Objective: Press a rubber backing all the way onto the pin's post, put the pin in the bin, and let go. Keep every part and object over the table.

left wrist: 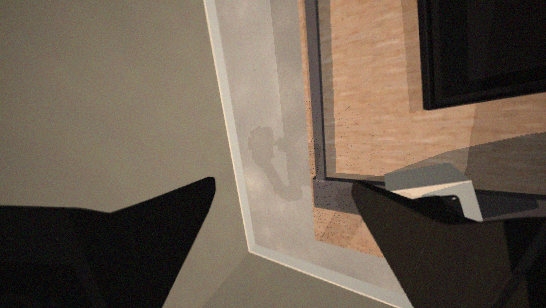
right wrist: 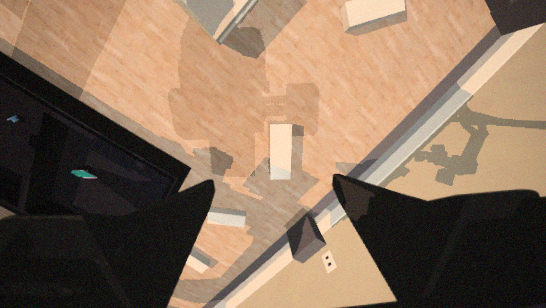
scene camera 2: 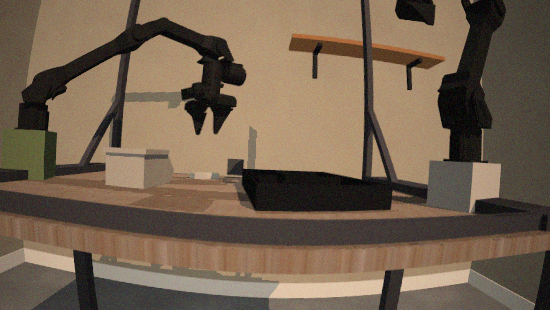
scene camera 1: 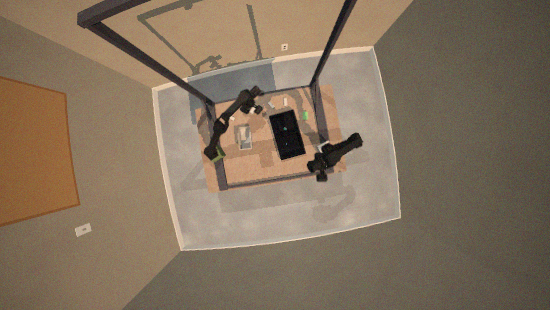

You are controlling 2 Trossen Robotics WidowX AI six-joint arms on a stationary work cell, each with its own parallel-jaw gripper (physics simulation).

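Where they show: left gripper, between the fingertips: (left wrist: 284, 185) (scene camera 1: 318, 172); right gripper, between the fingertips: (right wrist: 273, 182) (scene camera 2: 206, 134) (scene camera 1: 252, 107); left arm's base, origin of its link: (scene camera 1: 325, 149); right arm's base, origin of its link: (scene camera 1: 213, 153).
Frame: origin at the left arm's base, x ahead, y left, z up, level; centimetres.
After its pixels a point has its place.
Note:
The black tray (scene camera 1: 294, 157) {x 24.6, y -5.8, z -5.7 cm} (scene camera 2: 320, 197) {x 26.8, y -6.1, z -6.0 cm} (left wrist: 426, 60) {x 22.3, y -5.2, z -4.2 cm} (right wrist: 125, 142) {x 29.9, y -36.4, z -5.2 cm} lies mid-table. In it lie a small teal piece with a pinkish edge (scene camera 1: 285, 128) {x 20.7, y -29.6, z -6.7 cm} (right wrist: 83, 174) {x 21.2, y -29.5, z -6.7 cm}, seemingly the pin, and a tiny pale-blue piece (right wrist: 13, 119) {x 25.7, y -18.1, z -6.9 cm}, possibly a backing; the post cannot be made out. The light grey open bin (scene camera 1: 250, 140) {x 50.1, y -33.2, z -0.4 cm} (scene camera 2: 125, 170) {x 56.3, y -28.9, z -4.7 cm} (right wrist: 235, 24) {x 48.5, y -45.2, z -5.9 cm} stands left of the tray in scene camera 1. My right gripper (scene camera 2: 207, 133) {x 36.6, y -54.8, z 4.3 cm} (right wrist: 273, 182) {x 36.6, y -54.8, z 4.3 cm} is open and empty, high above the table. My left gripper (left wrist: 284, 185) {x 16.8, y 8.5, z 21.9 cm} is open and empty, high near the table's edge and away from the tray.
Pale blocks (right wrist: 280, 150) {x 36.7, y -56.2, z -6.4 cm} (right wrist: 227, 218) {x 22.4, y -52.9, z -6.7 cm} (right wrist: 375, 15) {x 56.8, y -59.9, z -6.6 cm} and a green block (scene camera 1: 305, 115) {x 0.9, y -31.8, z -6.4 cm} lie around the tray and bin. Dark frame posts (scene camera 2: 368, 100) {x -14.1, y -50.4, z 18.9 cm} rise at the table's sides. The left arm stands on a white base block (scene camera 2: 452, 185) {x 5.0, y 0.9, z -4.0 cm}, the right on a green one (scene camera 2: 42, 155) {x 76.3, y -32.6, z -2.8 cm}.

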